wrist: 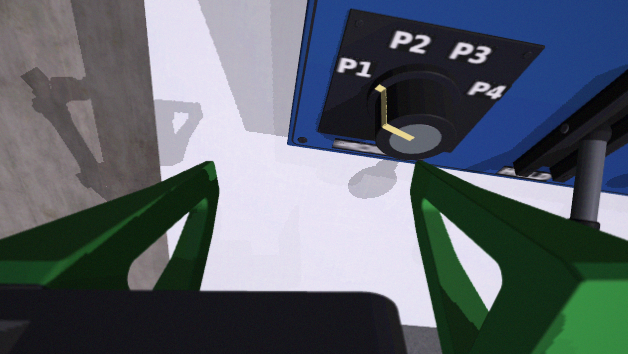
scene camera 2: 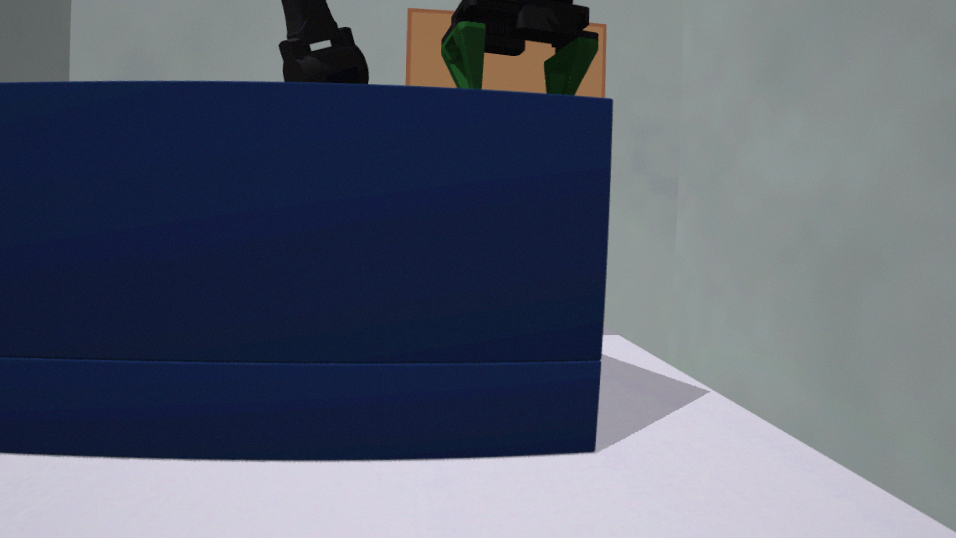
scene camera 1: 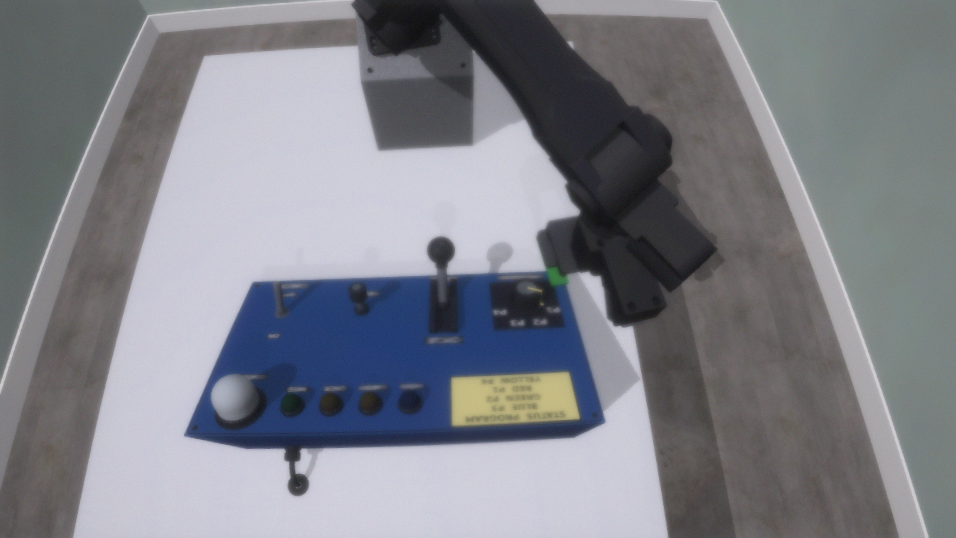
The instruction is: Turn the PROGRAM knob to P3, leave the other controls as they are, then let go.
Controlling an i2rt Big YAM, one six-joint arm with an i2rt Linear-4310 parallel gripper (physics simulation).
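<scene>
The PROGRAM knob is black with a grey cap and a yellow pointer line. It stands on a black plate at the blue panel's corner, and its pointer is toward P1. P3 is printed beyond the knob, between P2 and P4. My gripper is open with nothing between its green fingers. In the wrist view the knob is above the right fingertip, outside the gap and toward the right. In scene camera 1 one green fingertip shows beside the plate's corner; the other is hidden.
The CYCLE lever stands beside the knob plate, right of my right finger in the wrist view. A small black joystick, a toggle, a white dome and several buttons are farther along the blue panel. A yellow label lies on it.
</scene>
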